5 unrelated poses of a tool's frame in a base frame.
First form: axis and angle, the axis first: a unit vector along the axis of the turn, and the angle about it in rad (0 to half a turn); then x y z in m.
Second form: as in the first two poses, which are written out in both.
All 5 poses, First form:
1: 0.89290, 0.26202, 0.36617, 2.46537, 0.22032, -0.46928, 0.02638
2: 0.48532, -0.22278, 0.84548, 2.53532, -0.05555, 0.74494, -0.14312
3: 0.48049, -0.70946, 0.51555, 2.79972, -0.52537, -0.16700, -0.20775
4: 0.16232, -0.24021, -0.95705, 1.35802, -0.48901, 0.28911, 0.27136
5: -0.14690, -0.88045, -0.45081, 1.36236, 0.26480, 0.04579, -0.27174
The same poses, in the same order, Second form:
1: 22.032, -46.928, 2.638, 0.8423, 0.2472, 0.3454, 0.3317
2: -5.555, 74.494, -14.312, 0.4632, -0.2126, 0.8069, 0.2985
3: -52.537, -16.700, -20.775, 0.4735, -0.6991, 0.5080, 0.1701
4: -48.901, 28.911, 27.136, 0.1019, -0.1509, -0.6011, 0.7782
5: 26.480, 4.579, -27.174, -0.0925, -0.5544, -0.2839, 0.7768
